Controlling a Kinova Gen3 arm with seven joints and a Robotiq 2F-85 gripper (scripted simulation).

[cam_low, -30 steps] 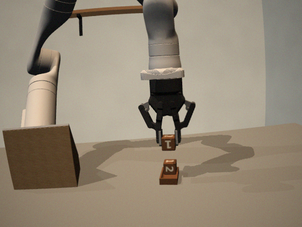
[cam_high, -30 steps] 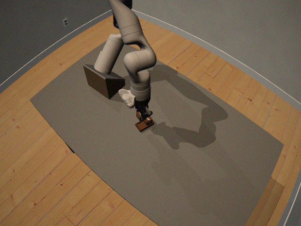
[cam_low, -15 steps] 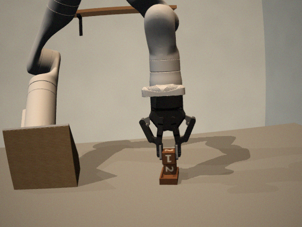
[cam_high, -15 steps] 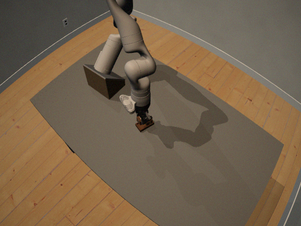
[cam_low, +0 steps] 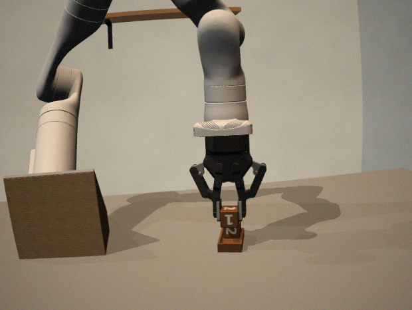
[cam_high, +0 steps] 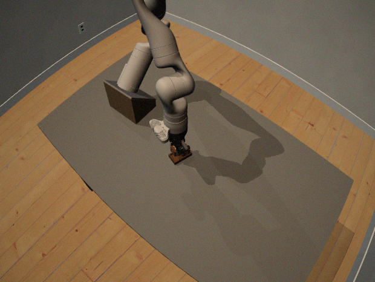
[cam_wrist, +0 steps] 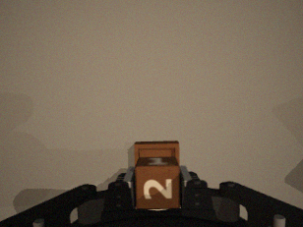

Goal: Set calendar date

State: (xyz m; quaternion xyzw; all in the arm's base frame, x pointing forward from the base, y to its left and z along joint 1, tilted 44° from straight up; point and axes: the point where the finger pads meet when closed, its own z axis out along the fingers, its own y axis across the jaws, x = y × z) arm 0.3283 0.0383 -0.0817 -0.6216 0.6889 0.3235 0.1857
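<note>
My hand is 10 mm above the brown cube. Also, from my hand: brown tray 60 mm below, 20 mm to the left.
</note>
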